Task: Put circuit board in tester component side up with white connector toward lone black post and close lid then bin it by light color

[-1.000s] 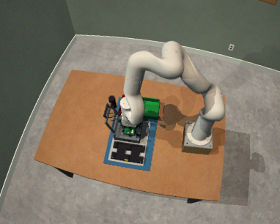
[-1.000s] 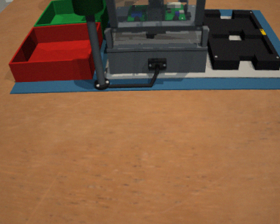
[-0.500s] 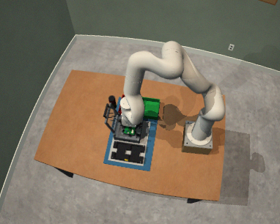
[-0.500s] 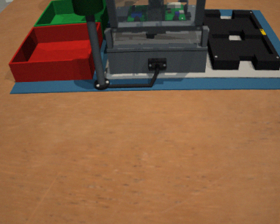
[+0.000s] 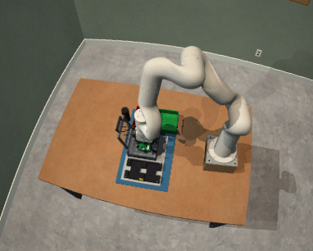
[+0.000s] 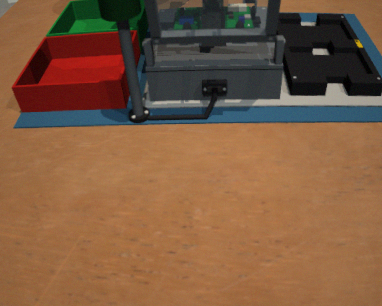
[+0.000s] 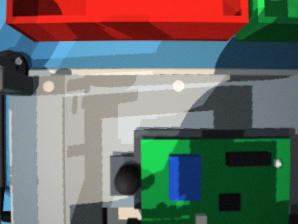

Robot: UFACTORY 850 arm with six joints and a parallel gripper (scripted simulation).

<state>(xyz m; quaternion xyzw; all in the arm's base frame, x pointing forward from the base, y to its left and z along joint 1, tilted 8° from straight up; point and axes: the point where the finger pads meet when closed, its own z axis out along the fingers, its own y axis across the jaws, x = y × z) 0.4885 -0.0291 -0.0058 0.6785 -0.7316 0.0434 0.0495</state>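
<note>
My hand is right at the green circuit board. Round my hand: green bin (19 cm to the right, 12 cm behind, 7 cm below); lid (12 cm ahead, 10 cm above, 1 cm to the right); red bin (20 cm to the right, 7 cm below, 3 cm ahead).
</note>
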